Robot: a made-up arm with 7 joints.
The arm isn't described. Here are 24 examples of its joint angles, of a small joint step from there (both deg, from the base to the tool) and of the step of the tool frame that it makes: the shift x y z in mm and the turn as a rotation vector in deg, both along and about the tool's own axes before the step.
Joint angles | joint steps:
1: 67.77 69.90 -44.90 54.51 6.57 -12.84 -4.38 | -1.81 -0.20 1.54 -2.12 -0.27 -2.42 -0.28
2: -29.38 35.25 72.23 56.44 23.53 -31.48 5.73 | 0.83 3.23 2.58 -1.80 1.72 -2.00 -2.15
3: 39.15 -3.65 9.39 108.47 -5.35 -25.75 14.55 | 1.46 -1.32 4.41 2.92 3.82 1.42 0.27
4: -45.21 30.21 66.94 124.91 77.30 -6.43 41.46 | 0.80 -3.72 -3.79 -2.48 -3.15 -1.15 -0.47
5: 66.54 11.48 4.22 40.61 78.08 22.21 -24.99 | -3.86 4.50 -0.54 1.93 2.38 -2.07 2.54
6: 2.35 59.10 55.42 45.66 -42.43 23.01 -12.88 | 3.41 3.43 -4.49 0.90 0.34 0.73 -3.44
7: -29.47 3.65 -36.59 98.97 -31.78 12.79 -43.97 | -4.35 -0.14 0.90 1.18 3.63 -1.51 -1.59
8: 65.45 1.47 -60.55 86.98 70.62 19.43 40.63 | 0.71 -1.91 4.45 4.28 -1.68 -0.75 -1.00
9: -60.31 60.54 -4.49 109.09 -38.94 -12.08 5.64 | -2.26 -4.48 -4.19 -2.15 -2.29 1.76 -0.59
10: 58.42 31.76 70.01 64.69 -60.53 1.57 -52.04 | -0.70 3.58 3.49 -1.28 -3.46 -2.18 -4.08
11: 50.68 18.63 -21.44 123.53 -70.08 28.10 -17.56 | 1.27 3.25 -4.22 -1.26 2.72 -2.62 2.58
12: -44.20 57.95 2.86 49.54 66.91 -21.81 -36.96 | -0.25 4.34 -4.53 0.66 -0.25 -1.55 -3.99
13: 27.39 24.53 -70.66 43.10 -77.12 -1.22 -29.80 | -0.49 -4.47 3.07 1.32 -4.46 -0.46 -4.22
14: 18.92 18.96 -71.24 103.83 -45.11 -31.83 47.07 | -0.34 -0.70 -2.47 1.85 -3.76 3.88 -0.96
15: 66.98 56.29 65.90 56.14 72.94 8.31 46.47 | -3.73 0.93 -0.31 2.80 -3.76 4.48 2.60
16: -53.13 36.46 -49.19 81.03 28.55 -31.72 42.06 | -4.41 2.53 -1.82 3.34 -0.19 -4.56 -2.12
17: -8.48 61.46 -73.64 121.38 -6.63 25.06 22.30 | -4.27 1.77 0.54 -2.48 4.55 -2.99 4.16
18: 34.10 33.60 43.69 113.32 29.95 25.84 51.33 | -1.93 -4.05 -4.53 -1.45 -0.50 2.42 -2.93
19: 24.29 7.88 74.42 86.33 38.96 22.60 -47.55 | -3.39 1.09 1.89 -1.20 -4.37 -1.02 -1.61
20: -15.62 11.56 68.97 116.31 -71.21 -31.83 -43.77 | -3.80 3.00 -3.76 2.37 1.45 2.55 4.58
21: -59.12 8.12 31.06 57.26 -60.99 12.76 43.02 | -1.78 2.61 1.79 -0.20 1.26 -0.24 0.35
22: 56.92 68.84 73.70 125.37 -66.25 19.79 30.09 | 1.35 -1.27 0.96 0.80 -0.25 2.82 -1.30
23: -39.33 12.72 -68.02 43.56 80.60 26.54 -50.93 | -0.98 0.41 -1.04 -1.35 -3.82 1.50 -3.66
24: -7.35 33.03 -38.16 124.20 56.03 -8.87 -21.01 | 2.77 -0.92 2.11 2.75 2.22 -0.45 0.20
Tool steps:
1: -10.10 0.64 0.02 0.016 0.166 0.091
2: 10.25 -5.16 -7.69 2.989 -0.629 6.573
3: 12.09 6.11 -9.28 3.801 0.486 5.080
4: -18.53 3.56 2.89 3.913 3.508 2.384
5: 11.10 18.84 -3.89 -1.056 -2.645 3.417
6: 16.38 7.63 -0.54 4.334 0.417 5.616
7: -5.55 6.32 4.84 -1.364 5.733 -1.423
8: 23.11 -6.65 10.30 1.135 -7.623 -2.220
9: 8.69 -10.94 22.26 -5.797 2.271 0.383
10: 2.21 -12.39 -15.84 6.870 -0.884 4.533
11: -3.15 0.38 9.71 -7.098 -5.395 2.476
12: 9.63 0.63 -5.18 2.204 -5.327 1.314
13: 18.81 3.11 -16.41 7.755 1.911 5.404
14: 12.15 6.02 -2.43 0.821 0.628 -2.161
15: 7.72 -1.36 3.71 -1.434 4.290 -9.415
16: -5.53 -13.61 15.84 -1.332 -1.788 1.847
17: -11.88 -14.61 3.72 -11.086 -0.140 -0.824
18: -14.46 -19.83 -4.67 -4.267 8.342 2.035
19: 11.00 2.12 -10.34 6.331 -4.034 5.196
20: 15.38 -8.15 -2.33 -4.688 -2.834 2.216
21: -12.78 2.01 -9.99 0.148 2.670 -0.130
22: -4.55 1.64 -1.35 1.234 5.278 -1.064
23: -2.20 -3.35 -9.71 8.276 -0.589 1.455
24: 13.76 -6.90 6.21 -4.346 -3.432 2.918
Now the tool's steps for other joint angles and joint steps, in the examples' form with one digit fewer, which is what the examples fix.
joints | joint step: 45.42 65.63 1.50 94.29 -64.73 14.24 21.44 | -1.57 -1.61 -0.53 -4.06 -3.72 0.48 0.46
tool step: -0.7 -10.3 10.7 -2.09 -2.07 -5.15
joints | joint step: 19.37 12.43 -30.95 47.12 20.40 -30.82 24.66 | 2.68 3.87 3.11 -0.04 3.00 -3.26 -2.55
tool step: 5.3 20.7 -15.5 7.91 -2.75 5.69
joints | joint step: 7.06 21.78 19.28 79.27 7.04 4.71 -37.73 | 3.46 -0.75 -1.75 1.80 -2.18 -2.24 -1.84
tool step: 9.2 -5.4 13.8 -2.38 -1.55 6.19
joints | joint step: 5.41 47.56 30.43 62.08 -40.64 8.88 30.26 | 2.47 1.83 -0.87 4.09 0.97 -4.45 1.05
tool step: 11.5 17.9 -5.1 4.03 -6.45 5.71
